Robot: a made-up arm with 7 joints. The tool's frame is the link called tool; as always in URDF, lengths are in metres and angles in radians. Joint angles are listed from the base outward.
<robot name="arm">
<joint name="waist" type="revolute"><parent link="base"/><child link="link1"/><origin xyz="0.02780 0.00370 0.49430" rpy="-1.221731 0.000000 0.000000"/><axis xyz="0 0 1"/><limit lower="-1.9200" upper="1.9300"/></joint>
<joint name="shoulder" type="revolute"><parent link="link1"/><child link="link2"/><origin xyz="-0.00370 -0.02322 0.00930" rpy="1.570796 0.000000 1.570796"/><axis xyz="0 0 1"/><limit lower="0.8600" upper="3.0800"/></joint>
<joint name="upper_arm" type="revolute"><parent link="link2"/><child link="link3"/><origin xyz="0.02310 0.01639 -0.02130" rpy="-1.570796 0.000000 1.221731"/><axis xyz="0 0 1"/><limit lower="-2.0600" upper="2.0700"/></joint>
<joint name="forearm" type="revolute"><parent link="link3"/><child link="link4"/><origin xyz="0.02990 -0.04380 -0.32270" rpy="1.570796 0.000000 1.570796"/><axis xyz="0 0 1"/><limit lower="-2.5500" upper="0.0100"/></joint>
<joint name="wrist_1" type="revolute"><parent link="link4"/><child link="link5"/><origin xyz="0.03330 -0.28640 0.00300" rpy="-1.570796 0.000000 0.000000"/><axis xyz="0 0 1"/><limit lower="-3.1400" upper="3.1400"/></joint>
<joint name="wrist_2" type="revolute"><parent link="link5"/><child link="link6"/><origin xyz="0.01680 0.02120 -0.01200" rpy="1.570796 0.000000 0.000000"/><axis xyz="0 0 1"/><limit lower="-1.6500" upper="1.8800"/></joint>
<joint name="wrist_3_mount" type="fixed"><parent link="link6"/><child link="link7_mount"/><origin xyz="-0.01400 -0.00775 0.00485" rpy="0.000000 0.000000 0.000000"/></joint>
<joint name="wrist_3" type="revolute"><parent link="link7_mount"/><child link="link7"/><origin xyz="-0.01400 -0.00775 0.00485" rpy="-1.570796 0.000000 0.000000"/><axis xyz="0 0 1"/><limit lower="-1.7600" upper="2.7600"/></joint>
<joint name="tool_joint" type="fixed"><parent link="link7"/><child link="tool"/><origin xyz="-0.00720 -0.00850 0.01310" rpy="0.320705 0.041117 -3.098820"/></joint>
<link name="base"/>
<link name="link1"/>
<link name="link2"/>
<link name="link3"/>
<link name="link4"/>
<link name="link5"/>
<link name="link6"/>
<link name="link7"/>
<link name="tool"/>
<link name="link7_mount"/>
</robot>
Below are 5 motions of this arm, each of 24 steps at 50 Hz.
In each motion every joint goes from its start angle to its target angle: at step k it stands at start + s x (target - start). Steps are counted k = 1, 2, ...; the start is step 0. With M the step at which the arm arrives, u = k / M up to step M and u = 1 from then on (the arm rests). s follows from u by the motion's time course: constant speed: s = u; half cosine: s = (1 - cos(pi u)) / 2; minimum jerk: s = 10 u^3 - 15 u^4 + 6 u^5.
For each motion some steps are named. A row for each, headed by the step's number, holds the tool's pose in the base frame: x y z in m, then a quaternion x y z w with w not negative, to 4 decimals.
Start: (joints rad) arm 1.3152 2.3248 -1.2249 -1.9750 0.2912 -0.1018 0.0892
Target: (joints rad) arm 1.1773 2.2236 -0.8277 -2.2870 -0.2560 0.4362 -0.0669
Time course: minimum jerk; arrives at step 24
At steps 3, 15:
3: -0.0682 0.3650 0.4671 -0.0623 0.3639 -0.5102 0.7768
15: -0.0191 0.2971 0.3802 -0.0346 0.1694 -0.7578 0.6291

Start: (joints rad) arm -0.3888 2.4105 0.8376 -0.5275 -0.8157 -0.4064 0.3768
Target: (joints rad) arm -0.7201 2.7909 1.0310 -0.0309 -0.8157 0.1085 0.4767
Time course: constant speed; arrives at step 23
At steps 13, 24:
13: -0.2451 0.2462 1.0521 -0.8777 0.4089 -0.2441 0.0531
24: -0.3599 0.2235 0.9963 -0.7747 0.4125 -0.4723 0.0812

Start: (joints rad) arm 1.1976 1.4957 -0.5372 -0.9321 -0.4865 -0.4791 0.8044
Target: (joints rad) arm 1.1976 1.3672 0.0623 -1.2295 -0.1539 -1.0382 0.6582
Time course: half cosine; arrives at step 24
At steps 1, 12, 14, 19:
1: -0.1483 0.5366 0.3714 0.1881 0.1874 -0.3771 0.8873
12: -0.0852 0.5271 0.3488 0.1327 -0.0718 -0.3042 0.9406
14: -0.0682 0.5255 0.3486 0.1181 -0.1440 -0.2920 0.9381
19: -0.0342 0.5232 0.3555 0.0893 -0.2937 -0.2758 0.9109

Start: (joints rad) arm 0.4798 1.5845 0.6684 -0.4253 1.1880 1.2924 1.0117
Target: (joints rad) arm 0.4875 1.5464 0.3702 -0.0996 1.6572 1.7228 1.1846
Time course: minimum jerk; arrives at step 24
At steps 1, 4, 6, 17, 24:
1: 0.0619 0.6598 0.6318 0.1664 -0.0356 0.9174 0.3596
4: 0.0586 0.6608 0.6285 0.1601 -0.0245 0.9215 0.3529
6: 0.0520 0.6623 0.6223 0.1478 -0.0031 0.9289 0.3395
17: -0.0244 0.6643 0.5716 0.0137 0.1980 0.9648 0.1725
24: -0.0400 0.6617 0.5655 -0.0134 0.2304 0.9633 0.1371

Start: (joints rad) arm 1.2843 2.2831 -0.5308 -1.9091 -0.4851 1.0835 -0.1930
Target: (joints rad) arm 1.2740 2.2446 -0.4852 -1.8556 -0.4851 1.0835 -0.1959
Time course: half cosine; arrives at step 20
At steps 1, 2, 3, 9, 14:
1: 0.1034 0.3924 0.3172 0.3898 0.2336 -0.8801 0.1377
2: 0.1036 0.3926 0.3172 0.3904 0.2337 -0.8798 0.1377
3: 0.1040 0.3930 0.3171 0.3914 0.2338 -0.8793 0.1377
9: 0.1088 0.3975 0.3159 0.4035 0.2355 -0.8734 0.1378
14: 0.1136 0.4021 0.3149 0.4156 0.2374 -0.8671 0.1380

